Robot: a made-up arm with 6 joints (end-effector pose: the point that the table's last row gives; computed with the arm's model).
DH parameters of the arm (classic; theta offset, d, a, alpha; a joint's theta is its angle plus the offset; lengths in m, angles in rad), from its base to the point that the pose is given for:
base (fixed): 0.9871 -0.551 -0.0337 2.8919
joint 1: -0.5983 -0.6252 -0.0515 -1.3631
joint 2: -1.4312 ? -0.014 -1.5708
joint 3: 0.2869 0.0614 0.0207 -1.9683
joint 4: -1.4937 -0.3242 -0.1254 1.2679
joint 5: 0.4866 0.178 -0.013 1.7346
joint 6: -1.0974 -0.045 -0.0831 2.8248
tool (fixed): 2.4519 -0.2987 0 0
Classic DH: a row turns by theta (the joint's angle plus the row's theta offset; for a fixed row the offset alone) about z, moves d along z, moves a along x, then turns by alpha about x.
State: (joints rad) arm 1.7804 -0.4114 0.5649 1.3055 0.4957 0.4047
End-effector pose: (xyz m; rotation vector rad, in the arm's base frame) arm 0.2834 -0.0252 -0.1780 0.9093 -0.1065 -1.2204
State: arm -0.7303 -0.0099 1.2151 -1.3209 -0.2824 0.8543
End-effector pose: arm -0.1736 -0.1993 -0.4847 0.4358 0.1163 -2.5543
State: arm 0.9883 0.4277 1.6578 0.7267 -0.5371 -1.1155
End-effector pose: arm 0.2172 0.4378 -0.0547 1.1560 -0.5181 -0.0373
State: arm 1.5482 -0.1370 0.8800 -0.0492 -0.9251 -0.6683
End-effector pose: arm 0.0303 -0.2597 -0.3117 0.2770 -0.7285 -2.0042
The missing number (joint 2, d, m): -0.0925
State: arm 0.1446 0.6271 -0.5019 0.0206 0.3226 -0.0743
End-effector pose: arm 0.0040 0.0347 0.5157 1.9141 -1.2522 0.4024
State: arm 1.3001 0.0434 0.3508 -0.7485 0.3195 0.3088
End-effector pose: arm 0.0226 -0.3223 0.0259 -2.3898 1.4591 1.3553
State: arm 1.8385 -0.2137 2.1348 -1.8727 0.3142 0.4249
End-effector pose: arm -0.0899 0.6019 -0.1903 0.0907 -0.0326 1.1241
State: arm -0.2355 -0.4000 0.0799 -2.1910 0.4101 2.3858
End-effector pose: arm 0.1989 0.1022 -0.2794 -0.8099 -1.4890 1.0003
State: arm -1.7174 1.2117 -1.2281 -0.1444 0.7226 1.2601
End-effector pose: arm 0.2098 0.2019 0.5026 2.2097 1.9269 0.2202
